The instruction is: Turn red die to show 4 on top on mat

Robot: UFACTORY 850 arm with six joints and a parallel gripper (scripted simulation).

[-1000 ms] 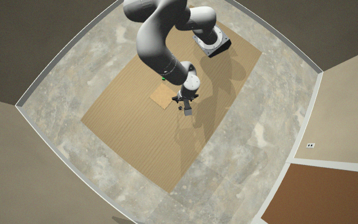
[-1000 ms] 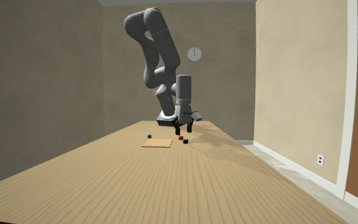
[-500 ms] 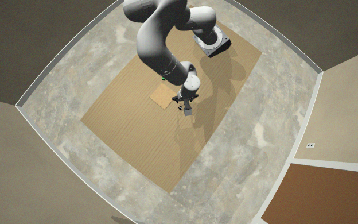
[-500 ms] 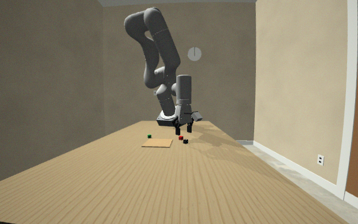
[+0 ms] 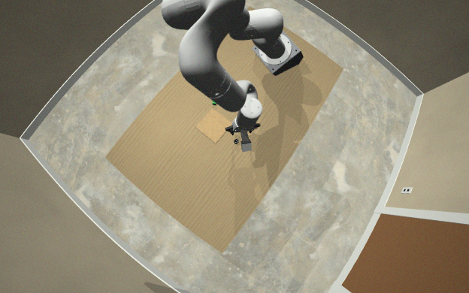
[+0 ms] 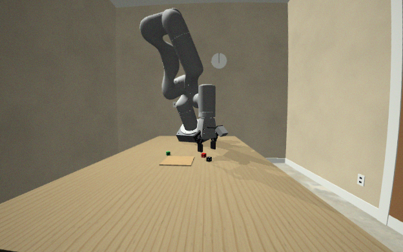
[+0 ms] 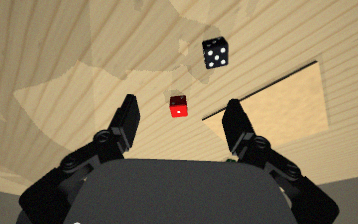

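Right now the red die is 40 mm below my hand, 20 mm behind it and 10 mm to the right of it. From my hand the other things lie so: black die: 50 mm ahead, 40 mm below; green die: 190 mm to the right, 110 mm behind, 40 mm below; tan mat: 150 mm to the right, 50 mm below, 10 mm ahead.
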